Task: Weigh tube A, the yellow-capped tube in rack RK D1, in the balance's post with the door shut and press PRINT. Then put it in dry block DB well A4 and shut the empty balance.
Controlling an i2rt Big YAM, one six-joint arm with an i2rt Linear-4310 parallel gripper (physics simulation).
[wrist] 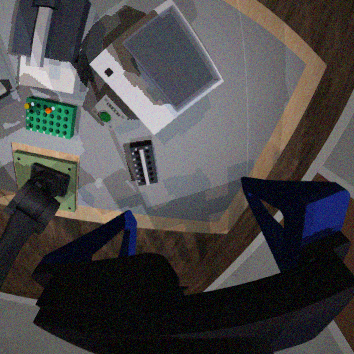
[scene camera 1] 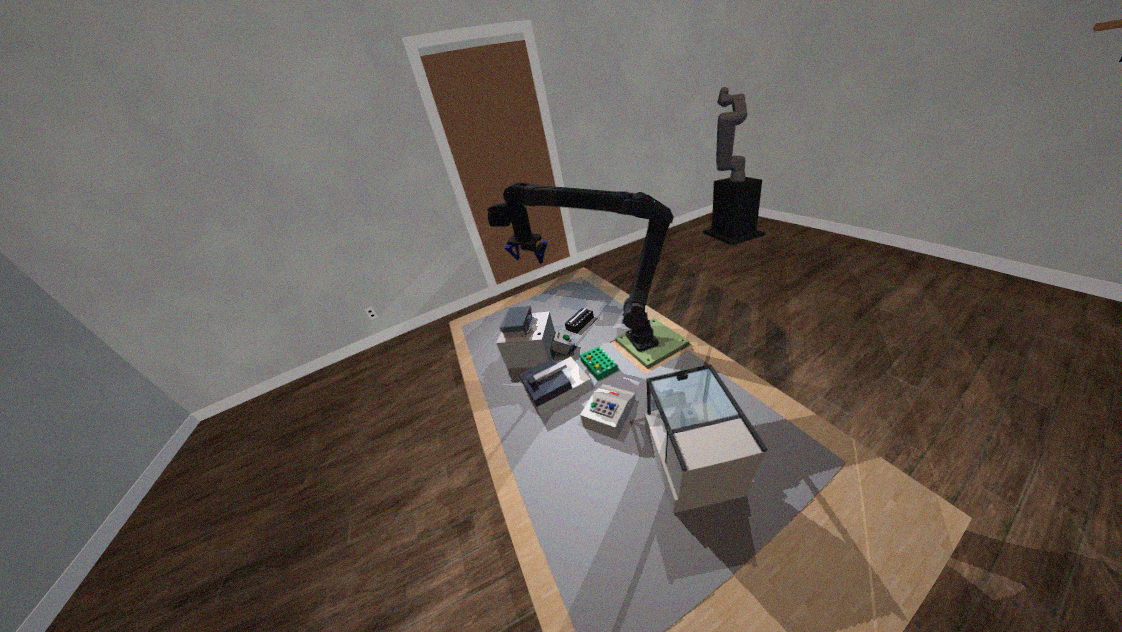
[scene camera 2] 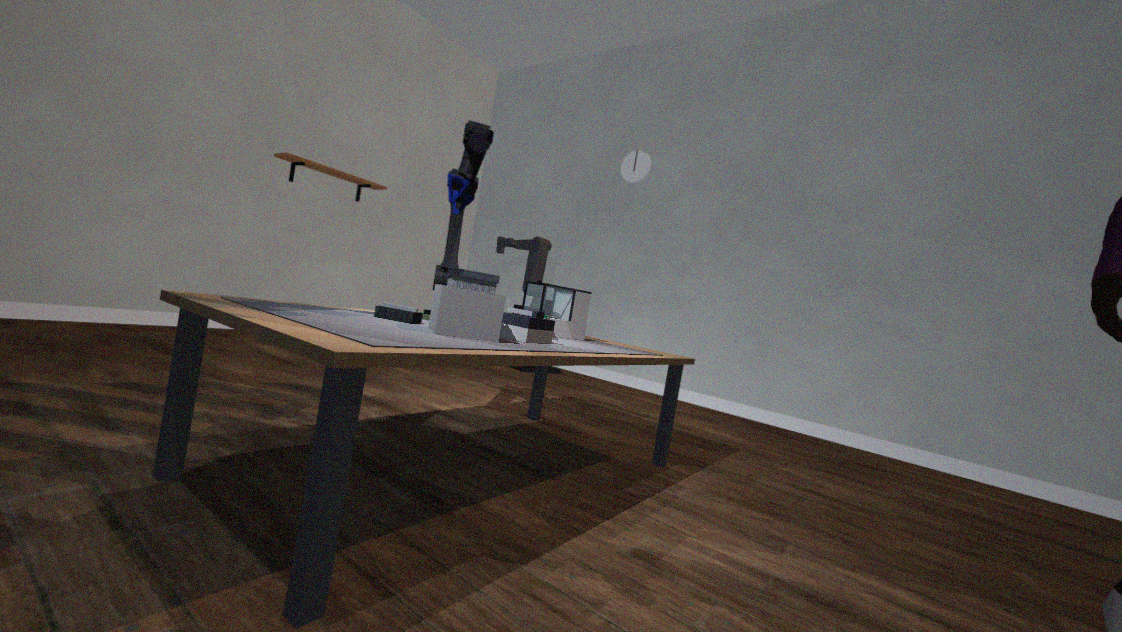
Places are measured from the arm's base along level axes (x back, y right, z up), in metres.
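Where they show: gripper, between the fingertips: (wrist: 184, 200) (scene camera 1: 529, 261) (scene camera 2: 453, 208); arm's base, origin of its link: (wrist: 49, 178) (scene camera 1: 641, 339).
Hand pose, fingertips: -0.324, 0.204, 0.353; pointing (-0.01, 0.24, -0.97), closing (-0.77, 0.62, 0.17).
Note:
Things, the pixels of their top centre, and the offset from my fingertips, as dx, dy, dz.
- yellow cap, centre of its top: (wrist: 26, 105) (scene camera 1: 597, 365) +0.110, -0.295, -0.316
- orange cap, centre of its top: (wrist: 47, 110) (scene camera 1: 589, 356) +0.099, -0.239, -0.316
- balance, centre of its top: (scene camera 1: 691, 391) (scene camera 2: 550, 282) +0.234, -0.641, -0.147
- white block with small wells, centre of its top: (scene camera 1: 607, 399) +0.086, -0.459, -0.300
- white machine with a dark top, centre of its top: (wrist: 142, 85) (scene camera 2: 469, 271) (scene camera 1: 530, 314) -0.053, -0.061, -0.180
- black strip block, centre of its top: (wrist: 144, 168) (scene camera 2: 400, 305) (scene camera 1: 578, 314) +0.146, +0.048, -0.322
- dark-and-white device, centre of its top: (wrist: 36, 39) (scene camera 1: 551, 368) (scene camera 2: 520, 308) -0.043, -0.286, -0.268
My gripper (scene camera 1: 527, 255) (scene camera 2: 458, 208) (wrist: 184, 200) is open and empty, high above the table's far end in scene camera 1. The green rack (scene camera 1: 599, 363) (wrist: 50, 127) stands by the arm's base. A yellow cap (scene camera 1: 596, 367) (wrist: 27, 106) shows at its edge, near an orange cap (scene camera 1: 589, 358) (wrist: 48, 110). The balance (scene camera 1: 718, 445) (scene camera 2: 578, 314) is a pale box with a glass-topped chamber; its door state is unclear and its post cannot be made out. A white block with small wells (scene camera 1: 606, 408), apparently the dry block, stands between rack and balance; its well labels are unreadable.
A white machine with a dark top (scene camera 1: 526, 345) (scene camera 2: 468, 312) (wrist: 155, 122) stands at the far end. Near it are a small box with a green button (scene camera 1: 564, 339) (wrist: 104, 116) and a black strip block (scene camera 1: 579, 320) (scene camera 2: 398, 314) (wrist: 143, 162). A dark-and-white device (scene camera 1: 553, 382) (wrist: 47, 75) adjoins the rack.

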